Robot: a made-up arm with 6 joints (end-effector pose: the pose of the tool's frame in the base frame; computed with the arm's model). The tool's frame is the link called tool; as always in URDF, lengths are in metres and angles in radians. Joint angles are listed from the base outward.
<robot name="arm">
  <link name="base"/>
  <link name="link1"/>
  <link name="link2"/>
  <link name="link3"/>
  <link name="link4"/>
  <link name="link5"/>
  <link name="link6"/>
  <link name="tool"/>
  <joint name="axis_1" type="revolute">
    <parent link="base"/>
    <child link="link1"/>
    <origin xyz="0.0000 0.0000 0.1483" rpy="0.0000 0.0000 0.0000"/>
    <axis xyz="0 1 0"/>
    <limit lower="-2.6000" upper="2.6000"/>
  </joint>
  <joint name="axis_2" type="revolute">
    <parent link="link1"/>
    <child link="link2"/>
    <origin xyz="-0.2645 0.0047 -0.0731" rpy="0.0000 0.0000 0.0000"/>
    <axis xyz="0 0 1"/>
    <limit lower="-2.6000" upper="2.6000"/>
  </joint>
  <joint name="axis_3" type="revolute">
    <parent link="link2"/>
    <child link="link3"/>
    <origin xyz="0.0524 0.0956 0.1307" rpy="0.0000 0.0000 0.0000"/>
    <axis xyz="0 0 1"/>
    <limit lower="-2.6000" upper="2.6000"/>
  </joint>
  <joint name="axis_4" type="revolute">
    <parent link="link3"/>
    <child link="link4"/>
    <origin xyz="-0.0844 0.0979 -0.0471" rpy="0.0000 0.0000 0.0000"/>
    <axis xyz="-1 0 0"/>
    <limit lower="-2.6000" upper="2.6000"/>
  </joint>
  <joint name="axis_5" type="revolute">
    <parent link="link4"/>
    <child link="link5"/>
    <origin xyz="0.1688 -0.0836 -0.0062" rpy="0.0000 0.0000 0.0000"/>
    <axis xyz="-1 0 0"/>
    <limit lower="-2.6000" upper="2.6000"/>
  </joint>
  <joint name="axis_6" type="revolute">
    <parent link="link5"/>
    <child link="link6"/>
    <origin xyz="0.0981 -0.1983 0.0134" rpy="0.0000 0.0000 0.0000"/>
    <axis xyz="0 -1 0"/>
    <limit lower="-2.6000" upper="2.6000"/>
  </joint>
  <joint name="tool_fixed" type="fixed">
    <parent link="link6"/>
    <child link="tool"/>
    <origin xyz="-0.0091 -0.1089 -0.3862" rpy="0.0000 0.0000 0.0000"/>
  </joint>
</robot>
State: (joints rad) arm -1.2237 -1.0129 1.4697 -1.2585 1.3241 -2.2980
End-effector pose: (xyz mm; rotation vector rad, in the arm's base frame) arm -264.0 -221.9 81.5 -0.4570 1.0395 -0.1567
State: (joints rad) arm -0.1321 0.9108 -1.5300 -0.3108 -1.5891 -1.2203
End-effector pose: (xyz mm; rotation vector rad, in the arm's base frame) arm -287.9 393.7 -168.3 1.6563 0.1732 0.8027
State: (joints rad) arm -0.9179 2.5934 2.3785 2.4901 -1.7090 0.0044
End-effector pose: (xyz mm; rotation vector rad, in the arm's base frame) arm -392.7 -300.9 -336.2 -0.0483 -0.2576 -1.3915
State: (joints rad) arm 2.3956 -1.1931 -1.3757 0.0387 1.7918 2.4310
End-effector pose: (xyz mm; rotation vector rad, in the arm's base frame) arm 389.0 -569.9 198.2 -0.6256 2.1333 1.6493
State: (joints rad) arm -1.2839 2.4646 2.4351 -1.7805 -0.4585 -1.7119
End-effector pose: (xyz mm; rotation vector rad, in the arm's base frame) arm 300.1 204.9 -102.0 0.8108 -1.2105 1.6588
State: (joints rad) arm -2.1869 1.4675 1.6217 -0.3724 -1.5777 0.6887
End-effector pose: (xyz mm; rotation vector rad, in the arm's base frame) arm 625.9 -316.7 -383.6 -0.7790 0.2025 0.9054
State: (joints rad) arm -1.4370 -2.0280 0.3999 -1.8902 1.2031 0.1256
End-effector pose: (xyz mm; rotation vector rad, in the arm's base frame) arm 532.0 -313.3 -11.1 1.6053 -1.6813 -1.0733
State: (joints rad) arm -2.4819 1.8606 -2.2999 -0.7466 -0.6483 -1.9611
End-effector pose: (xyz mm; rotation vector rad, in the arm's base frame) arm 674.3 -61.7 35.0 -0.5526 -0.7340 1.3432
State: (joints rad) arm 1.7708 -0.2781 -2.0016 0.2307 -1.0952 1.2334
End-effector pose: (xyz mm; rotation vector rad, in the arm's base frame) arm -162.9 -271.6 804.5 -1.9904 -0.6534 -0.5674
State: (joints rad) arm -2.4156 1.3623 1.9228 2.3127 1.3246 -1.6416
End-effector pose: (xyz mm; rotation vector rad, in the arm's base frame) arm 143.1 -287.6 173.2 -0.4893 2.3381 -0.4419
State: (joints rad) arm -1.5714 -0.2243 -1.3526 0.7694 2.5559 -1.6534
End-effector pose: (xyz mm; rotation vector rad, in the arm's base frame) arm 45.2 285.9 283.0 0.1062 -2.0860 2.0891
